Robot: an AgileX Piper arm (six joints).
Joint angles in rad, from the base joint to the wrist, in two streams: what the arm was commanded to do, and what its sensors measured. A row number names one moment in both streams.
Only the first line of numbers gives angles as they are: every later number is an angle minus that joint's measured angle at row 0.
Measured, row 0:
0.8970 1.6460 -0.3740 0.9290 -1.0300 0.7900
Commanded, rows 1 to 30:
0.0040 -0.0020 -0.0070 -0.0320 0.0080 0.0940
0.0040 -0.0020 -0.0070 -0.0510 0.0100 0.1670
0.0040 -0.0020 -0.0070 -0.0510 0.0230 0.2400
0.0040 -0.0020 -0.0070 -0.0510 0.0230 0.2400
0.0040 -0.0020 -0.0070 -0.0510 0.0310 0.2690
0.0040 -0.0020 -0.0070 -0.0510 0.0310 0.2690
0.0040 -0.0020 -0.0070 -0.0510 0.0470 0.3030
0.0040 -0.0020 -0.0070 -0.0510 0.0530 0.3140
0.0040 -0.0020 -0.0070 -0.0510 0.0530 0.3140
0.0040 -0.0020 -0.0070 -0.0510 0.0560 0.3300
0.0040 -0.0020 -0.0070 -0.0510 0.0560 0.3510
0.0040 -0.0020 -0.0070 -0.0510 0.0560 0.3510
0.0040 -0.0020 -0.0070 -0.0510 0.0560 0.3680
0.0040 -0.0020 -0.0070 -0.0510 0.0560 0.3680
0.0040 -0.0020 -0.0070 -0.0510 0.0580 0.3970
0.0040 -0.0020 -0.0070 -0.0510 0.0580 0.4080
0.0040 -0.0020 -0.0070 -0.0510 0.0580 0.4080
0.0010 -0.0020 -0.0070 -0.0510 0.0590 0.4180
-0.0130 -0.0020 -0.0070 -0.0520 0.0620 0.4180
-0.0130 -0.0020 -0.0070 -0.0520 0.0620 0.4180
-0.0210 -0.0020 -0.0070 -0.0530 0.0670 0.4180
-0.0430 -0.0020 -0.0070 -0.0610 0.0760 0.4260
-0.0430 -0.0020 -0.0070 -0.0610 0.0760 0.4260
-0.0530 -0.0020 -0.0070 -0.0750 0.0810 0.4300
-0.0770 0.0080 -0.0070 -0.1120 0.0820 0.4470
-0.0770 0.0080 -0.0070 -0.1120 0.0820 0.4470
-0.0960 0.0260 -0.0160 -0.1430 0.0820 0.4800
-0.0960 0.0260 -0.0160 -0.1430 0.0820 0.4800
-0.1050 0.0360 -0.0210 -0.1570 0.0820 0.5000
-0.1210 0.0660 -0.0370 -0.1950 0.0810 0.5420
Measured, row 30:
-0.0990 0.0360 -0.0150 -0.1330 0.0750 0.4850
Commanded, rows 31 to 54:
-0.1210 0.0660 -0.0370 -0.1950 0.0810 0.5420
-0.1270 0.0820 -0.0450 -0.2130 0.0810 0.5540
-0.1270 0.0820 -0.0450 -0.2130 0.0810 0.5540
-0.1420 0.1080 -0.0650 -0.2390 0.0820 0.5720
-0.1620 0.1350 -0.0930 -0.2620 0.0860 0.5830
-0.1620 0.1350 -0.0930 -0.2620 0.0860 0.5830
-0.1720 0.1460 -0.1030 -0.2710 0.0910 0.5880
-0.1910 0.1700 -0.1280 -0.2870 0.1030 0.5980
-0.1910 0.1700 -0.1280 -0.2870 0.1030 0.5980
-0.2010 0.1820 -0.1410 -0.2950 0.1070 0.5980
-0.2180 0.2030 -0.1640 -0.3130 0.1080 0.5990
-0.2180 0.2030 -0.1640 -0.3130 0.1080 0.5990
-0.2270 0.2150 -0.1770 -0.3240 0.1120 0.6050
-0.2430 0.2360 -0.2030 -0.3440 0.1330 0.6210
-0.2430 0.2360 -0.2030 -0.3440 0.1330 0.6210
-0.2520 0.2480 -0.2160 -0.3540 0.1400 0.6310
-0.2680 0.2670 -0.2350 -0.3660 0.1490 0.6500
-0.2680 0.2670 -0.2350 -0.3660 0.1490 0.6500
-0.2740 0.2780 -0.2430 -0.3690 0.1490 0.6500
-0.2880 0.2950 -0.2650 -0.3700 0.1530 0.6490
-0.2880 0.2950 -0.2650 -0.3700 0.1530 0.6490
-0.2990 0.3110 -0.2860 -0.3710 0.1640 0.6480
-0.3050 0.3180 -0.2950 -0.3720 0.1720 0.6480
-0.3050 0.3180 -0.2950 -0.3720 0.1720 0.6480
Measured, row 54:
-0.2880 0.3030 -0.2660 -0.3600 0.1520 0.6450
